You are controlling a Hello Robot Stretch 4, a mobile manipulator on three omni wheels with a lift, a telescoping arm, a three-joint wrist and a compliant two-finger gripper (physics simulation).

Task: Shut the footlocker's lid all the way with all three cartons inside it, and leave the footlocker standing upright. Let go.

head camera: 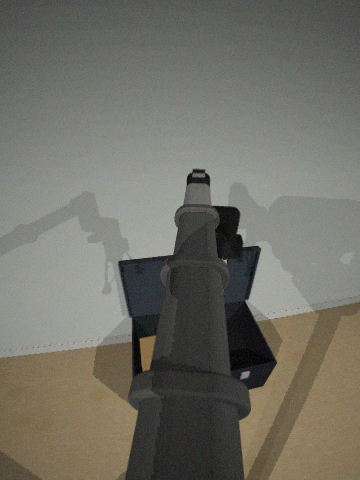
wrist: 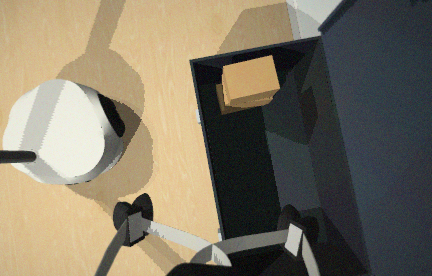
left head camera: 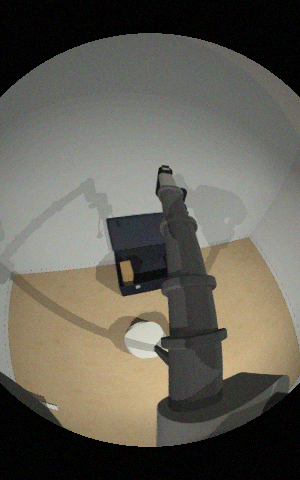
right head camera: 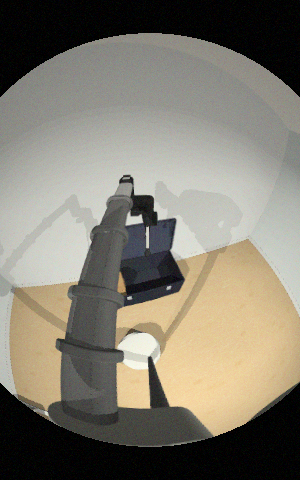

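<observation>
The dark blue footlocker (head camera: 255, 375) (left head camera: 145, 290) (right head camera: 156, 296) stands upright on the floor by the wall. Its lid (head camera: 142, 287) (left head camera: 134, 233) (right head camera: 162, 235) (wrist: 387, 125) is open and leans back. A tan carton (head camera: 147, 351) (left head camera: 127, 272) (right head camera: 122, 285) (wrist: 251, 80) lies inside at the left end, and part of another carton (wrist: 220, 98) shows beneath it. A third carton cannot be made out. My gripper (right head camera: 147, 252) (wrist: 215, 215) is open and empty, pointing down above the right end of the footlocker. In the wrist view one fingertip overlaps the floor in front, the other the interior.
A white round object (left head camera: 145, 340) (right head camera: 140, 351) (wrist: 60, 132) stands on the floor in front of the footlocker. The grey wall (head camera: 180, 125) rises close behind the lid. My extended arm (head camera: 192, 320) (left head camera: 187, 260) (right head camera: 97, 270) passes over the footlocker and hides part of it.
</observation>
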